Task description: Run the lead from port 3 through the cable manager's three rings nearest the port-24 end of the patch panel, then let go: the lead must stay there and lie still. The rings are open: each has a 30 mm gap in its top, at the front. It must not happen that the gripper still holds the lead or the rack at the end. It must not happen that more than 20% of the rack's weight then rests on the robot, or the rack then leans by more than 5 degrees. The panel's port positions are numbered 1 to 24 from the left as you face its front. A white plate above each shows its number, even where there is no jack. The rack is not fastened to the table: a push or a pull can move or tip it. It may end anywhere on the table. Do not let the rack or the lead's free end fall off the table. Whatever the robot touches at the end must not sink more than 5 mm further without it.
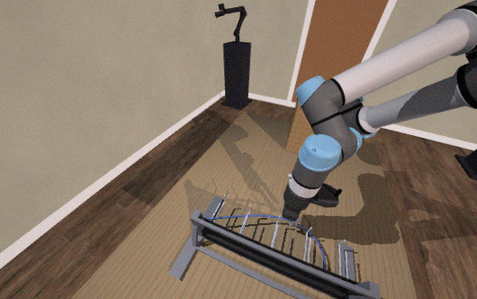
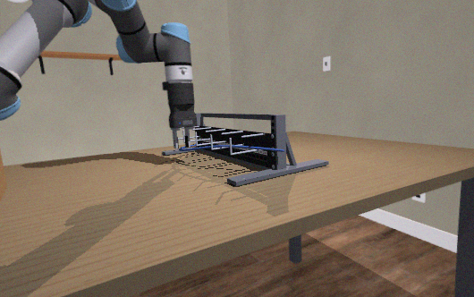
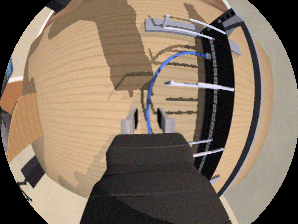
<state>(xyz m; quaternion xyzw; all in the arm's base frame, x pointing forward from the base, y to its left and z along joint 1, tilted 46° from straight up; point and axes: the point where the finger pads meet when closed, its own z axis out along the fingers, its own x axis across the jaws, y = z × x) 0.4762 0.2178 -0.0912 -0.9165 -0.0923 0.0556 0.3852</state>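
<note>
The grey rack is 15 cm ahead of my hand and 3 cm to the right of it.
</note>
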